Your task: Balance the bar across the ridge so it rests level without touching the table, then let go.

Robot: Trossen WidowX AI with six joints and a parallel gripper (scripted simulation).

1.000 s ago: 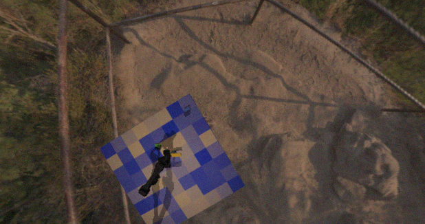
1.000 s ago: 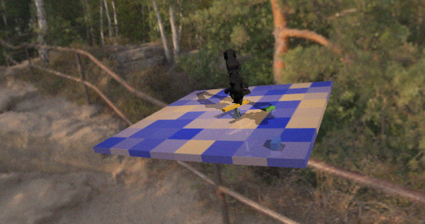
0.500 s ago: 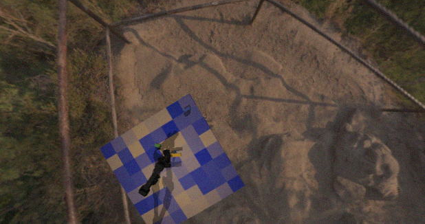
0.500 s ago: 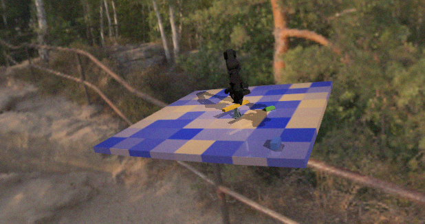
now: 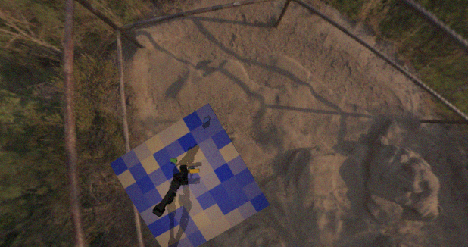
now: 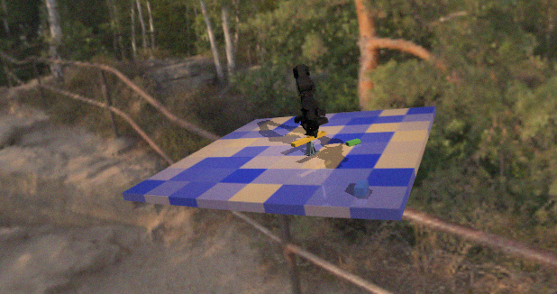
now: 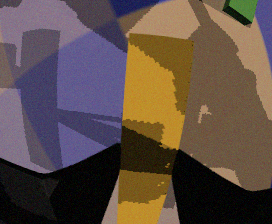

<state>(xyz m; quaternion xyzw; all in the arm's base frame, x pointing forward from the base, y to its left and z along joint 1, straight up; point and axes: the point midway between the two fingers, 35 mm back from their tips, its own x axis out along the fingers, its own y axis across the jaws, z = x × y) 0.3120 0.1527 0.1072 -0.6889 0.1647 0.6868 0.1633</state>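
The yellow bar is 20 mm ahead of my gripper tip and 10 mm to the right of it. Also, from my gripper tip: blue cube 430 mm ahead, 350 mm to the left, 60 mm below; green block 160 mm to the left, 100 mm behind, 60 mm below.
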